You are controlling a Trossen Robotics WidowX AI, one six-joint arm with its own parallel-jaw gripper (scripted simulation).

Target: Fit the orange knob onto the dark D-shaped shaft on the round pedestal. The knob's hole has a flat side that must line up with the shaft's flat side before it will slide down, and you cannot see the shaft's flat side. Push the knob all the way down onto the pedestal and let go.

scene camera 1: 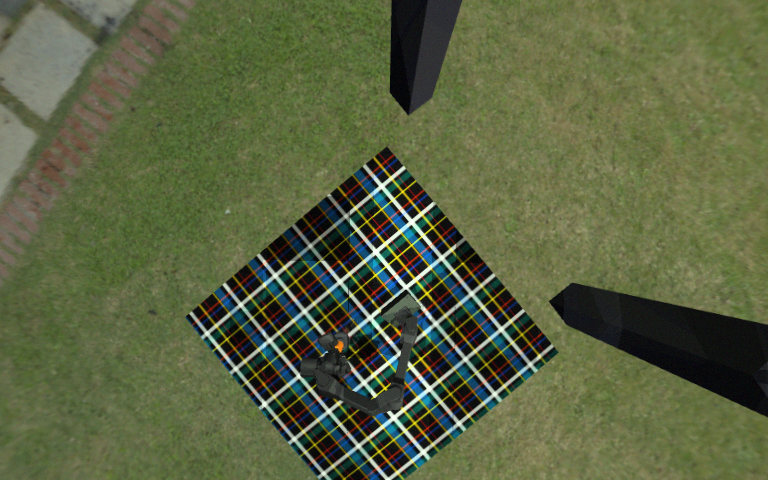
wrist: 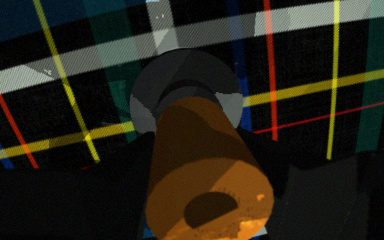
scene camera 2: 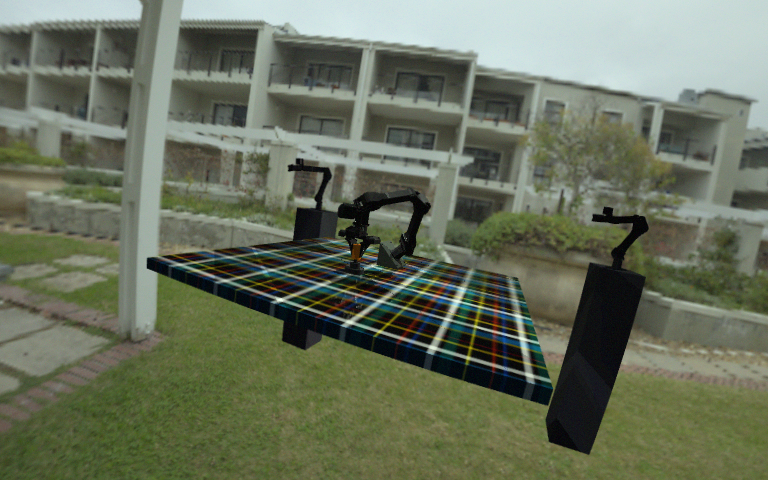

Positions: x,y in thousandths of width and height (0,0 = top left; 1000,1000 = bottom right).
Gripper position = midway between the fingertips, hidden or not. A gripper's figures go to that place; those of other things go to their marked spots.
Labels:
My gripper (wrist: 507,577): 11 cm from the lens. An orange knob (wrist: 527,723): 6 cm from the lens.

